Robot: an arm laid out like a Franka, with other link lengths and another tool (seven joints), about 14 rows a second.
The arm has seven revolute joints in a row. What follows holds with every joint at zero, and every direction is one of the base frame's.
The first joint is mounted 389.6 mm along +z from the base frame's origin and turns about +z.
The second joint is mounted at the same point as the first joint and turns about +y.
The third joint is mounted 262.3 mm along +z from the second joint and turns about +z.
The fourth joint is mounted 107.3 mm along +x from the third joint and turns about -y.
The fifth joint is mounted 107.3 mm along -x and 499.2 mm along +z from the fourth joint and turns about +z.
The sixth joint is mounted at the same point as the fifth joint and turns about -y.
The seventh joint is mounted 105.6 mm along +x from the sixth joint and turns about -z.
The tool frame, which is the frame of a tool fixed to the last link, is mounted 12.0 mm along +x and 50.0 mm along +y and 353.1 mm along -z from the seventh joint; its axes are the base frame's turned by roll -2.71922, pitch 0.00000 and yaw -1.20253 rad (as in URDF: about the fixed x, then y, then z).
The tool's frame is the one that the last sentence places.
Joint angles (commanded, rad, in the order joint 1, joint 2, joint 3, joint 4, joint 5, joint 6, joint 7), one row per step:
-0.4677, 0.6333, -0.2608, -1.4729, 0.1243, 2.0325, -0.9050
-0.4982, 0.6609, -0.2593, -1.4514, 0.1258, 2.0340, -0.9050
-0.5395, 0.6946, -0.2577, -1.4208, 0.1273, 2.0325, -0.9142
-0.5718, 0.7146, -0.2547, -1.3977, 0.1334, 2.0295, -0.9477
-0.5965, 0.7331, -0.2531, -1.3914, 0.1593, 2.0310, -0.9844
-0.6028, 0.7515, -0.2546, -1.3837, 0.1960, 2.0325, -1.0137
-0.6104, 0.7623, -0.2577, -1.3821, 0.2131, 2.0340, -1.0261
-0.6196, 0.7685, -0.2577, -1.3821, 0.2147, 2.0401, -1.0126
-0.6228, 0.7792, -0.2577, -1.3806, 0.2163, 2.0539, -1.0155
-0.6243, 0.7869, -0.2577, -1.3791, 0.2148, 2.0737, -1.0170
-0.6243, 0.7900, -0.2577, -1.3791, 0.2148, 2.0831, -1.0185
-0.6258, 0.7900, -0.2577, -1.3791, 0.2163, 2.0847, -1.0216
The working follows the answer.
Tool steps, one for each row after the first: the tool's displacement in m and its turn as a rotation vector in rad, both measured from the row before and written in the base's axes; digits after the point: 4 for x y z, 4 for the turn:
-0.0128, -0.0187, -0.0098, 0.0000, 0.0057, -0.0266
-0.0182, -0.0250, -0.0099, 0.0003, 0.0062, -0.0268
-0.0131, -0.0173, -0.0034, 0.0049, -0.0029, 0.0040
-0.0114, -0.0066, -0.0104, 0.0227, -0.0086, 0.0013
0.0004, 0.0032, -0.0089, 0.0246, -0.0164, 0.0045
-0.0050, -0.0018, -0.0066, 0.0118, -0.0042, -0.0061
-0.0047, -0.0052, -0.0045, -0.0011, 0.0012, -0.0235
-0.0015, -0.0033, -0.0069, -0.0049, -0.0019, -0.0009
0.0010, -0.0053, -0.0044, -0.0131, -0.0058, 0.0011
0.0009, -0.0019, -0.0020, -0.0056, -0.0032, 0.0015
-0.0003, -0.0010, 0.0001, -0.0004, -0.0021, 0.0008

Tool pose at each row, in the base's axes (x y z in m, rotation vector in rad; rounded; the steps above come from the unrounded poses):
0.6217, -0.4762, 0.0291, -2.4249, 1.4005, -0.2130
0.6090, -0.4948, 0.0194, -2.4098, 1.4359, -0.2127
0.5907, -0.5199, 0.0095, -2.3942, 1.4715, -0.2116
0.5777, -0.5372, 0.0061, -2.3918, 1.4642, -0.2101
0.5663, -0.5438, -0.0043, -2.3709, 1.4536, -0.2021
0.5666, -0.5407, -0.0132, -2.3473, 1.4350, -0.2009
0.5616, -0.5425, -0.0199, -2.3321, 1.4377, -0.1984
0.5569, -0.5477, -0.0244, -2.3174, 1.4665, -0.2044
0.5553, -0.5510, -0.0313, -2.3198, 1.4677, -0.2106
0.5564, -0.5563, -0.0356, -2.3283, 1.4666, -0.2271
0.5572, -0.5582, -0.0376, -2.3323, 1.4645, -0.2348
0.5569, -0.5593, -0.0375, -2.3322, 1.4626, -0.2373

